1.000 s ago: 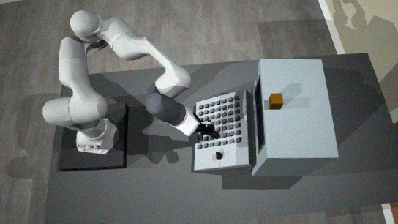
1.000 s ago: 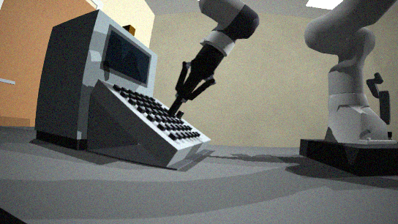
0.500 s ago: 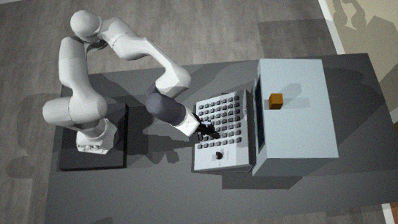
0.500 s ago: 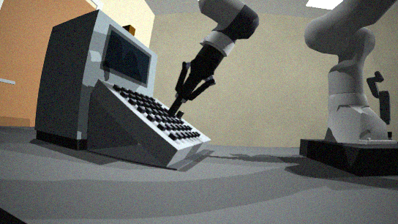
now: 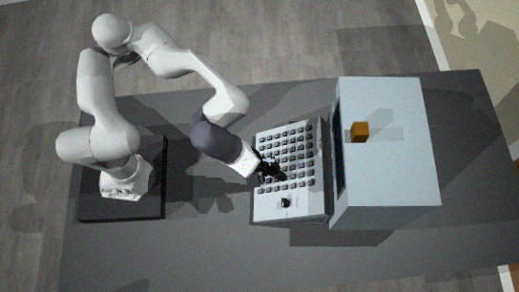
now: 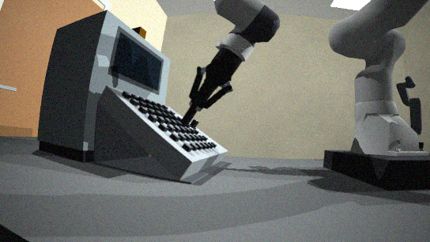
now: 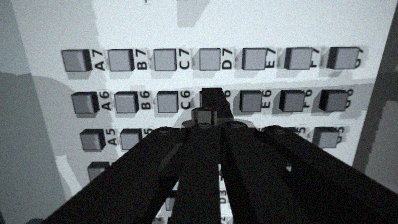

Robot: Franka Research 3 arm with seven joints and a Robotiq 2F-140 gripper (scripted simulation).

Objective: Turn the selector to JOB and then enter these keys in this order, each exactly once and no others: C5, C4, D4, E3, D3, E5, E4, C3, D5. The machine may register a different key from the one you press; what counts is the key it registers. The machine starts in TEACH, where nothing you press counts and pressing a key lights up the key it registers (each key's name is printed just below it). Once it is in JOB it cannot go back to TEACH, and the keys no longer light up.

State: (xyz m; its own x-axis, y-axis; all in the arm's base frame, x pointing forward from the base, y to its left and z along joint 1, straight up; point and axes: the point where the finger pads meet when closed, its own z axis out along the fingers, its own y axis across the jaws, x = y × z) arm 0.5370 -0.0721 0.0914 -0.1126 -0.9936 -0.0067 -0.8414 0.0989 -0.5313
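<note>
Now: the D6 key 3 cm below my hand and 2 cm ahead of it. Round my hand: E5 key: 5 cm below, 3 cm to the left; C6 key: 5 cm ahead, 1 cm to the right, 1 cm below; E6 key: 5 cm below, 1 cm behind.
</note>
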